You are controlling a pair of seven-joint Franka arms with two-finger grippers.
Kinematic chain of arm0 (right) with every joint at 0, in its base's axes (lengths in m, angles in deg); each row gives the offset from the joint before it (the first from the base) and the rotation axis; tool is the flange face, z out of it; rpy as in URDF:
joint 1: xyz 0 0 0.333 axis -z
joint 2: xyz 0 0 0 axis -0.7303 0.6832 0
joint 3: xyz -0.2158 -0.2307 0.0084 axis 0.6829 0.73 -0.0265
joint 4: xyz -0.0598 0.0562 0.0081 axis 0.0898 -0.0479 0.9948
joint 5: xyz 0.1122 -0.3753 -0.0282 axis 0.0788 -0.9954 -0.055
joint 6: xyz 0 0 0 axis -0.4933 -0.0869 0.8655
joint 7: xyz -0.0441 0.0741 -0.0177 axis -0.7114 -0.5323 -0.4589
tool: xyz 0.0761 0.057 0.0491 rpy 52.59 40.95 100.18
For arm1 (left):
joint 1: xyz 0 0 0.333 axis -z
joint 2: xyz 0 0 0 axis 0.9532 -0.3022 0
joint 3: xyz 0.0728 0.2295 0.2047 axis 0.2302 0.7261 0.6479
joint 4: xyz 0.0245 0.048 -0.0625 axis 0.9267 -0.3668 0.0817
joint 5: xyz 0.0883 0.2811 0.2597 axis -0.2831 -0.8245 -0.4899
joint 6: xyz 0 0 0 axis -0.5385 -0.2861 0.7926
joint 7: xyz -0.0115 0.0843 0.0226 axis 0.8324 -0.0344 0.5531
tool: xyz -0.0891 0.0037 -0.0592 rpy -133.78 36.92 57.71
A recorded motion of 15 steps. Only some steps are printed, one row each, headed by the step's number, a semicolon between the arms.
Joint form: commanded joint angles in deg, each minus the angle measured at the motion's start. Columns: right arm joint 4, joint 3, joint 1, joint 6, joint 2, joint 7, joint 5; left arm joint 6, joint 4, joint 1, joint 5, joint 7, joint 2, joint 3.
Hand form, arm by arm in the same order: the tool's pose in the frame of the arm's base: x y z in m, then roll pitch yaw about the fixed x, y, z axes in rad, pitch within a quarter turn. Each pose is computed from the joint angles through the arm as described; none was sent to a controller.
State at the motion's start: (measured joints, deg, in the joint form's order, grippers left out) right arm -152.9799 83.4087 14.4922 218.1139 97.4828 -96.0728 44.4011; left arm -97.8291 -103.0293 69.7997 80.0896 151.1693 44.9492 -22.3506
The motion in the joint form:
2: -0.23 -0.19 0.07 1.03 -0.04 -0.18 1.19; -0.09 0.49 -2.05 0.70 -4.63 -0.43 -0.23
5: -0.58 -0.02 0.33 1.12 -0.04 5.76 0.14; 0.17 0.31 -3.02 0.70 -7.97 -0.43 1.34
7: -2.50 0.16 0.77 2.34 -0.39 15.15 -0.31; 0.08 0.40 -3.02 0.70 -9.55 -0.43 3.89
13: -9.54 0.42 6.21 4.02 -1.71 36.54 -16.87; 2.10 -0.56 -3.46 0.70 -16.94 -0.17 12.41
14: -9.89 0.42 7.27 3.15 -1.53 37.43 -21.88; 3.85 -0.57 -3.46 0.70 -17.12 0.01 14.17
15: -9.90 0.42 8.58 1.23 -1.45 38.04 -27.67; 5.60 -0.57 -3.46 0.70 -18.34 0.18 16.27
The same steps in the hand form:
2: 0.5558 0.3148 0.5016 -2.3800 0.9207 -1.2782; 0.5736 -0.2383 0.5098 2.4166 0.1098 1.1356
5: 0.5577 0.3103 0.4994 -2.2963 0.8273 -1.1691; 0.5831 -0.2132 0.5069 2.4215 0.0699 1.1357
7: 0.5572 0.2989 0.4876 -2.2271 0.6814 -1.0721; 0.5923 -0.1878 0.5069 2.4191 0.0479 1.1595
13: 0.5679 0.2354 0.4543 -2.2522 0.1283 -0.8499; 0.6105 -0.0965 0.4937 2.4712 -0.0386 1.2097
14: 0.5717 0.2290 0.4513 -2.2865 0.0570 -0.8038; 0.6116 -0.0789 0.4911 2.4988 -0.0359 1.2315
15: 0.5762 0.2224 0.4507 -2.3308 -0.0094 -0.7431; 0.6125 -0.0577 0.4884 2.5268 -0.0437 1.2446

